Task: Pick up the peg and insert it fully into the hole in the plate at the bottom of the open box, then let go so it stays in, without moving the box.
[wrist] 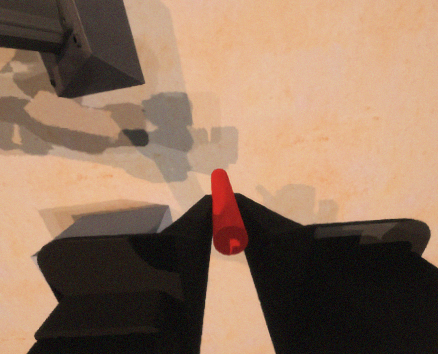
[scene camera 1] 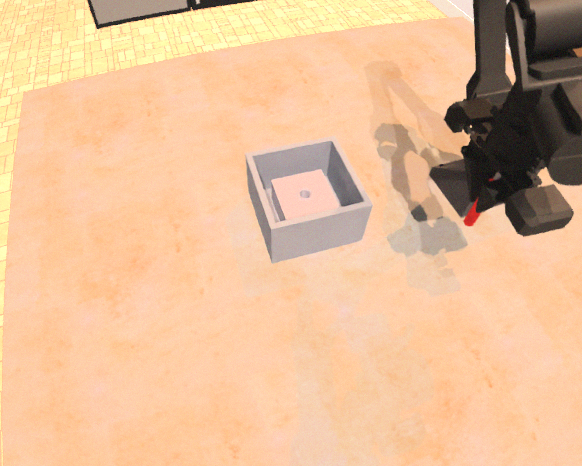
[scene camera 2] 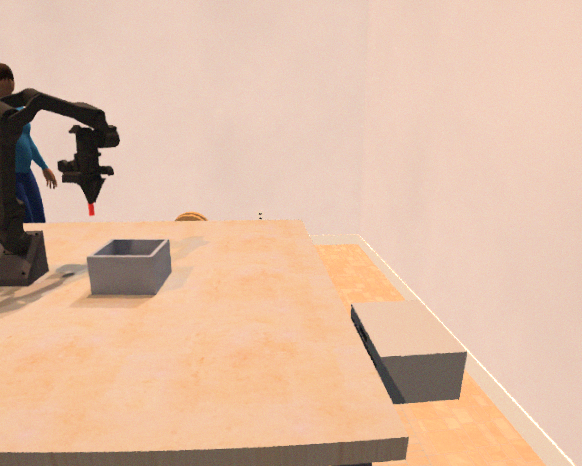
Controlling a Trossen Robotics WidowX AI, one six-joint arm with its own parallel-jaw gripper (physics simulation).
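Seen in the pictures: gripper, between the fingertips: (wrist: 222, 200) (scene camera 1: 476, 206) (scene camera 2: 92, 203); arm's base, origin of its link: (scene camera 2: 18, 244).
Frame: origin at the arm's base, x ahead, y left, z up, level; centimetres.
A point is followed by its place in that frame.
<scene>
A red peg (scene camera 1: 471, 214) {x 17.1, y 12.1, z 7.6 cm} (scene camera 2: 91, 209) {x 16.7, y 11.4, z 7.2 cm} (wrist: 226, 207) {x 15.7, y 12.0, z 11.9 cm} is held between the fingertips of my gripper (scene camera 1: 476, 202) {x 16.8, y 11.9, z 8.9 cm} (scene camera 2: 91, 201) {x 16.8, y 11.9, z 8.9 cm} (wrist: 222, 200) {x 16.8, y 11.9, z 8.9 cm}, which is shut on it. The peg points downward, close to upright, and hangs well above the table. The grey open box (scene camera 1: 320, 237) {x 33.3, y 2.0, z -4.7 cm} (scene camera 2: 122, 275) {x 33.1, y -14.0, z -4.0 cm} stands on the table, to the left of the gripper in scene camera 1. Part of the box (wrist: 120, 221) {x 25.1, y -4.9, z -5.5 cm} shows behind the left finger in the wrist view. The pink plate (scene camera 1: 290, 202) {x 35.9, y -5.1, z -3.3 cm} lies at the bottom of the box, and its round hole (scene camera 1: 305, 194) {x 32.6, y -6.8, z -4.4 cm} is empty.
The table (scene camera 1: 150, 325) {x 61.9, y 6.3, z -9.1 cm} (scene camera 2: 240, 350) {x 62.5, y -40.3, z -9.1 cm} bears the box and the robot's dark base (scene camera 2: 35, 260) {x 5.7, y -2.6, z -3.8 cm} (wrist: 107, 50) {x 4.3, y 3.6, z 0.0 cm}. The box walls rise around the plate. A grey cabinet (scene camera 2: 415, 332) stands beyond the table's right edge in scene camera 2. A person (scene camera 2: 25, 155) stands behind the arm.
</scene>
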